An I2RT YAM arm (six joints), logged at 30 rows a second.
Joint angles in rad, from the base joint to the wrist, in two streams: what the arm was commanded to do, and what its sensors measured. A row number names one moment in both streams.
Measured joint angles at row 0: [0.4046 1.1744 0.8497 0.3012 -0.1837 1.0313]
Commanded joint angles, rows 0 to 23: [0.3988 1.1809 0.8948 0.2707 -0.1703 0.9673]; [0.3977 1.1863 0.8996 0.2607 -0.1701 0.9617]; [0.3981 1.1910 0.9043 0.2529 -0.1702 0.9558]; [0.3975 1.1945 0.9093 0.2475 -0.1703 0.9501]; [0.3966 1.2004 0.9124 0.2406 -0.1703 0.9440]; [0.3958 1.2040 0.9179 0.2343 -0.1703 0.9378]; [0.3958 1.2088 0.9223 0.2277 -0.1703 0.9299]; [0.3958 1.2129 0.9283 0.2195 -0.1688 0.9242]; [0.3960 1.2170 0.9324 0.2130 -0.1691 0.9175]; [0.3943 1.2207 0.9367 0.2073 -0.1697 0.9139]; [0.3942 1.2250 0.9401 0.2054 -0.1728 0.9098]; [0.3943 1.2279 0.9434 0.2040 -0.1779 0.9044]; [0.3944 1.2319 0.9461 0.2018 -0.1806 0.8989]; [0.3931 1.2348 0.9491 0.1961 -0.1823 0.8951]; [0.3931 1.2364 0.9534 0.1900 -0.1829 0.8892]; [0.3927 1.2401 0.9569 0.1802 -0.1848 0.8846]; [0.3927 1.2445 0.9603 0.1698 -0.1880 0.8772]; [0.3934 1.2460 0.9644 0.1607 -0.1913 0.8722]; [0.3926 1.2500 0.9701 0.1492 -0.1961 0.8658]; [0.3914 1.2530 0.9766 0.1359 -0.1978 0.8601]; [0.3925 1.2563 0.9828 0.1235 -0.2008 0.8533]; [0.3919 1.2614 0.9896 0.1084 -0.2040 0.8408]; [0.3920 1.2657 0.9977 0.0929 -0.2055 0.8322]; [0.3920 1.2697 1.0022 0.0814 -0.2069 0.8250]
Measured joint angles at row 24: [0.3977 1.2671 0.9581 0.1165 -0.1886 0.8783]
